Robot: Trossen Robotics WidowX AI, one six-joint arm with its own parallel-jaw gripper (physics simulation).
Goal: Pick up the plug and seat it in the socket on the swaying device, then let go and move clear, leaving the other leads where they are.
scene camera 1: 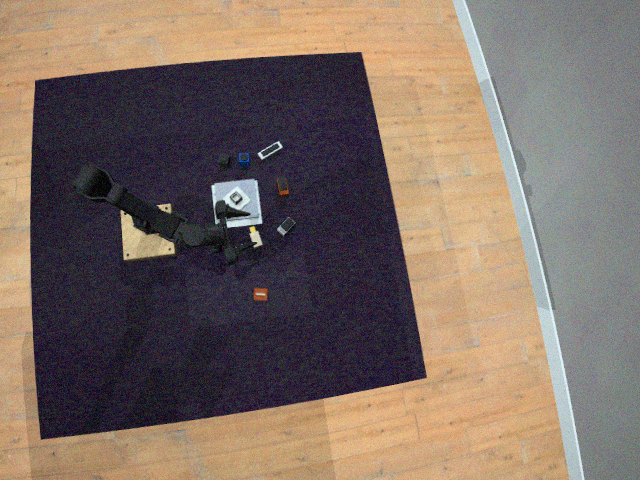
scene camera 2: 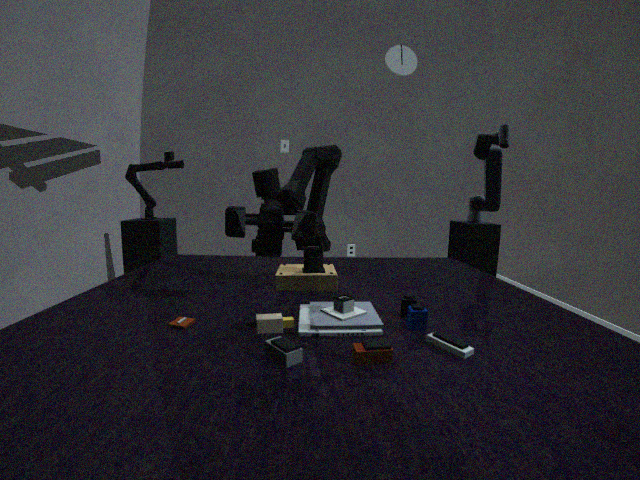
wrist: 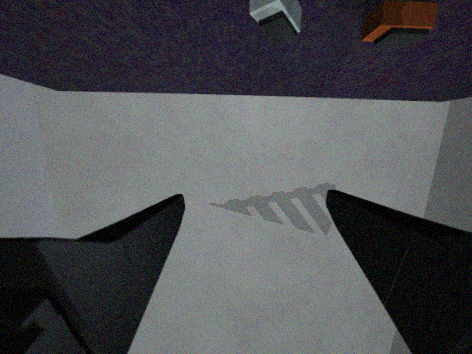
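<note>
The cream block with a yellow tip, which looks like the plug, lies on the dark mat beside the device. The device is a grey slab on a white board. A small grey box with a dark top opening, which looks like the socket, stands on its white plate. My gripper is open and empty, raised well above the mat. From overhead its fingers flank the plug's yellow end and the device's near edge. The plug does not show in the wrist view.
Around the device lie a blue block, a black block, a white bar, an orange block and a grey block. A flat orange piece lies farther off.
</note>
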